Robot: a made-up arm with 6 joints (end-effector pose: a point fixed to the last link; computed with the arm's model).
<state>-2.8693 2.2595 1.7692 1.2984 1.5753 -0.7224</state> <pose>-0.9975 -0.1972 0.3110 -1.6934 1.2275 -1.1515</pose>
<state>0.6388 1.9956 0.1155 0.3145 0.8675 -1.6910</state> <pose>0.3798 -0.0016 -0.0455 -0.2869 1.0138 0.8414</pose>
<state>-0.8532 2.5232 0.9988 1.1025 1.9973 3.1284</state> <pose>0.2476 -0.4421 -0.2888 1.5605 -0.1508 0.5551</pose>
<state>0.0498 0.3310 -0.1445 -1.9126 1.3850 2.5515</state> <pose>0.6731 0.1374 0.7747 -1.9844 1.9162 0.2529</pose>
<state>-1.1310 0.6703 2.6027 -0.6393 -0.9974 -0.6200</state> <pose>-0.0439 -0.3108 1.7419 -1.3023 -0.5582 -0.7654</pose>
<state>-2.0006 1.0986 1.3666 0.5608 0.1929 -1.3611</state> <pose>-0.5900 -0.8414 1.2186 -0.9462 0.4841 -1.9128</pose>
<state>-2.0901 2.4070 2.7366 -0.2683 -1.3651 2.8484</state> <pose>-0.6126 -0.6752 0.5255 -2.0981 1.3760 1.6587</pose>
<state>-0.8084 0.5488 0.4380 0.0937 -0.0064 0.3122</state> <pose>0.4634 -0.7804 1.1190 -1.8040 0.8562 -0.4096</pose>
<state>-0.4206 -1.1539 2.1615 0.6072 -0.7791 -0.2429</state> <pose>-0.9634 0.2472 0.7775 -0.5238 -1.5231 -2.3621</pose>
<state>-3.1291 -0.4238 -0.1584 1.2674 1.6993 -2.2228</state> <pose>-0.3818 0.0802 1.5951 -1.1937 0.6443 -1.3124</pose>
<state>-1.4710 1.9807 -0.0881 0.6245 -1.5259 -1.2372</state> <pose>-0.1210 -0.3180 -0.0429 -1.2734 -2.5816 -1.0720</pose>
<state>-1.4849 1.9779 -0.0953 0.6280 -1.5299 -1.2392</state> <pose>-0.1250 -0.3147 -0.0414 -1.2854 -2.5711 -1.0786</pose>
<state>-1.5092 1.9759 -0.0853 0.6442 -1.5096 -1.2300</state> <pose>-0.1296 -0.3210 -0.0431 -1.3115 -2.6016 -1.0822</pose>
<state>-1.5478 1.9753 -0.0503 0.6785 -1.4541 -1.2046</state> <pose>-0.1364 -0.3414 -0.0488 1.3045 2.5926 1.0382</pose>
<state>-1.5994 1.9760 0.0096 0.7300 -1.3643 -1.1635</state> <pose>-0.1475 -0.3760 -0.0563 1.2336 2.5007 0.9297</pose>
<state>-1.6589 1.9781 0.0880 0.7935 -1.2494 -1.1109</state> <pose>-0.1650 -0.4203 -0.0621 1.1280 2.3968 0.7966</pose>
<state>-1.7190 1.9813 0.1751 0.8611 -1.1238 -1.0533</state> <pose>-0.1884 -0.4680 -0.0634 0.9971 2.2976 0.6596</pose>
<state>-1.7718 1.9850 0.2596 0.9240 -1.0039 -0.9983</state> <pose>-0.2144 -0.5122 -0.0599 0.8588 2.2161 0.5376</pose>
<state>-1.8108 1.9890 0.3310 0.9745 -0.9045 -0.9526</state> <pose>-0.2373 -0.5477 -0.0537 0.7341 2.1578 0.4442</pose>
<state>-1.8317 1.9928 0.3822 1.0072 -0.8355 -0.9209</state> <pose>-0.2517 -0.5725 -0.0480 0.6403 2.1229 0.3846</pose>
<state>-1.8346 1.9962 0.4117 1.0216 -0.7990 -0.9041</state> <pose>-0.2555 -0.5873 -0.0448 0.5838 2.1077 0.3563</pose>
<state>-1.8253 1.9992 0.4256 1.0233 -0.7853 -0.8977</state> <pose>-0.2514 -0.5952 -0.0440 0.5549 2.1046 0.3486</pose>
